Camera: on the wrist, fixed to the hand. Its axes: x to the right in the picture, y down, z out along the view.
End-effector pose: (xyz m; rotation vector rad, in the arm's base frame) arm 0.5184 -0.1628 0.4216 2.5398 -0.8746 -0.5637
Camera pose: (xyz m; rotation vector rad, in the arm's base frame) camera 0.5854 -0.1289 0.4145 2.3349 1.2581 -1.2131
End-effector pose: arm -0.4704 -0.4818 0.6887 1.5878 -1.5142 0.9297
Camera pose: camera -0.4089 -0.4625 0.7279 1.9275 -0.1693 -0.3790
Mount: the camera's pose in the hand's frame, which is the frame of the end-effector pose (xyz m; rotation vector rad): 0.0283 -0.0608 -0.0346 -0.3584 -0.2126 -1.5551
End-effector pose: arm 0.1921 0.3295 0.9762 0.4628 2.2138 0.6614
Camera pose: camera 0.1406 0.2846 0.9441 -1.2159 1.5336 0.0835
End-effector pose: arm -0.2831 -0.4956 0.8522 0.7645 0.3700 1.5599
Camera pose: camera -0.2596 -0.4520 0.7952 0.1662 0.3526 0.0547
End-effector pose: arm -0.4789 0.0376 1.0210 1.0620 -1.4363 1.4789
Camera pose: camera -0.4321 0.0741 1.0676 1.5111 -0.5197 -0.0095
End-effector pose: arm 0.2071 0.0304 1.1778 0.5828 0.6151 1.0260
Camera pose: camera 0.2297 0.0369 1.1061 -0.1877 0.4780 -0.4027
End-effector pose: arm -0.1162 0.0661 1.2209 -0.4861 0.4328 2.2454
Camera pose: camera -0.0807 0.1069 1.1683 -0.4805 -0.4059 0.8065
